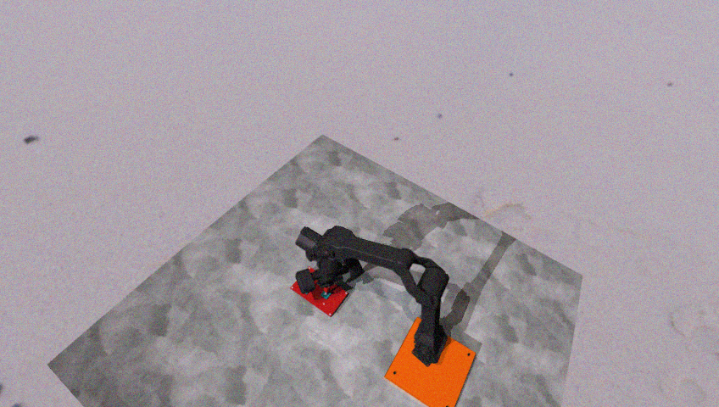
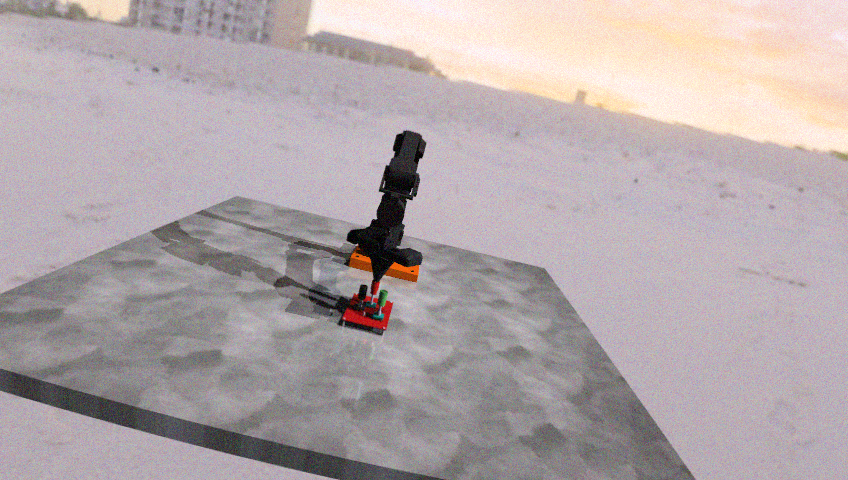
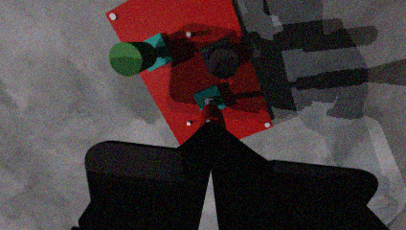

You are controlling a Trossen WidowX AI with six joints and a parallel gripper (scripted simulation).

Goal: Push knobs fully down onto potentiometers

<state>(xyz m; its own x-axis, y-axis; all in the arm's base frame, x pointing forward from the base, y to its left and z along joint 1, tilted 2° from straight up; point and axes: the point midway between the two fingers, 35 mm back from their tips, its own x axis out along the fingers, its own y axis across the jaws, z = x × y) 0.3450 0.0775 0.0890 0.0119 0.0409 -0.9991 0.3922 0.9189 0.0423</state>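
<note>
Right now my gripper tip is 5 cm short of the green knob, 3 cm to the right of it and 2 cm above it. From my gripper tip the other things lie so: red knob (1 cm below).
</note>
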